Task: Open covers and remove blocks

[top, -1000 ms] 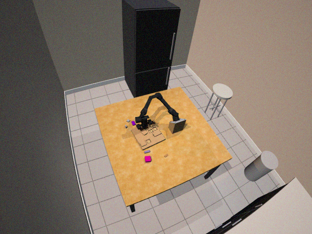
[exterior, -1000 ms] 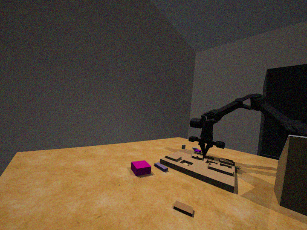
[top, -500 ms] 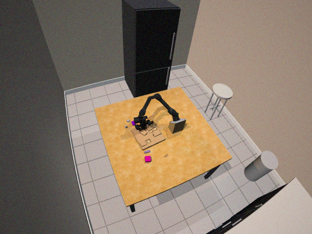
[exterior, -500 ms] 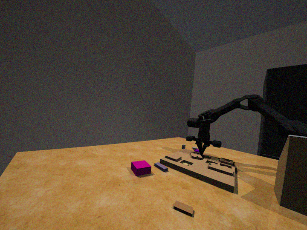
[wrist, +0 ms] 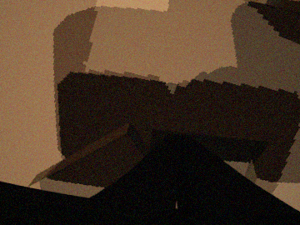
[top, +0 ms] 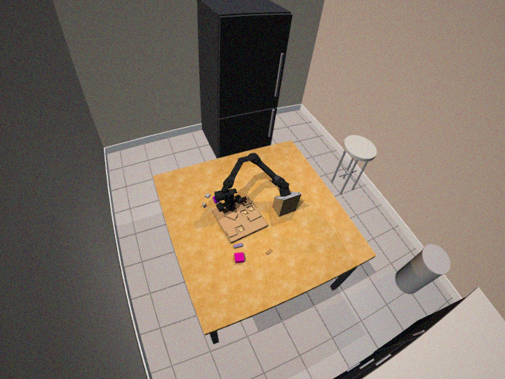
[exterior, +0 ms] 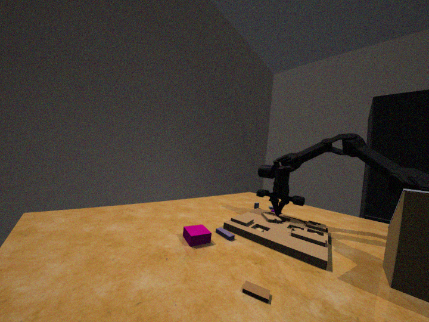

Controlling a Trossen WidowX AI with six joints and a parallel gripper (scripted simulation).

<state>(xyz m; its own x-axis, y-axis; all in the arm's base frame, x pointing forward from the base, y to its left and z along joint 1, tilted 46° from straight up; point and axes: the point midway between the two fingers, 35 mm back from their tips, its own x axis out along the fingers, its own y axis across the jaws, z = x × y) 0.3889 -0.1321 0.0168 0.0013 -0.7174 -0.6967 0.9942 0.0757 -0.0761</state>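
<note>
The purple block is 14 cm to the right of my gripper tip, 6 cm ahead of it and 2 cm below it. From my gripper tip the other things lie so: magenta block 37 cm to the left, 8 cm ahead, 1 cm below; then lavender block 28 cm to the left, 5 cm ahead, 2 cm below.
</note>
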